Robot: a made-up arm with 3 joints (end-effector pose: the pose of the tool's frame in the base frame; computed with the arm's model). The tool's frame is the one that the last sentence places. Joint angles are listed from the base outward.
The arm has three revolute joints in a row. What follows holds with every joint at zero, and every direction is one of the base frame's. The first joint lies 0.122 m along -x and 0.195 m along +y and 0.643 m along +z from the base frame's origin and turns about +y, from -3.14 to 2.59 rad. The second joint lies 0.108 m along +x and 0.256 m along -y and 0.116 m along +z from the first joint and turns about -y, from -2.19 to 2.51 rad. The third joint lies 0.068 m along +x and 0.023 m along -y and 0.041 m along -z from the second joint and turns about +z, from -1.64 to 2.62 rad. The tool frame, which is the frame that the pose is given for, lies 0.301 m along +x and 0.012 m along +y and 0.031 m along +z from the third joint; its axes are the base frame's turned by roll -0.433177, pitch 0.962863 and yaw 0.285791 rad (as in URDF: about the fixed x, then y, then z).
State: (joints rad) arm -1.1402 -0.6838 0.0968
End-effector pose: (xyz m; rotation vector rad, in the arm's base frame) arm 0.1510 -0.0430 0.9421 -0.6727 0.4327 0.4007
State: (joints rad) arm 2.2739 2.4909 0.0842
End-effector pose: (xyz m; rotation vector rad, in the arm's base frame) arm 0.2571 -0.0467 0.5548 -0.6200 0.6623 0.4728
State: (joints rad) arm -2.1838 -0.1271 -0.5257
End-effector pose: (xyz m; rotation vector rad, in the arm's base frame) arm -0.4263 -0.2247 0.9649 -0.1379 -1.0574 -0.2484
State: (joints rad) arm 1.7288 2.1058 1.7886
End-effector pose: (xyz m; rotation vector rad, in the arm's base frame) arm -0.0289 0.2073 0.5056 -1.6152 -0.0041 1.7799
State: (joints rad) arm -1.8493 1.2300 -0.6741
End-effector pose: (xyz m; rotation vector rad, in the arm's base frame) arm -0.5726 -0.2625 0.7443 0.1597 -2.0568 -0.2453
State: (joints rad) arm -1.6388 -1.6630 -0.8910
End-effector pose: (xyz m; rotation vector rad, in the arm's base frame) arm 0.0212 -0.3105 0.7264 -0.1033 1.0506 -0.3421
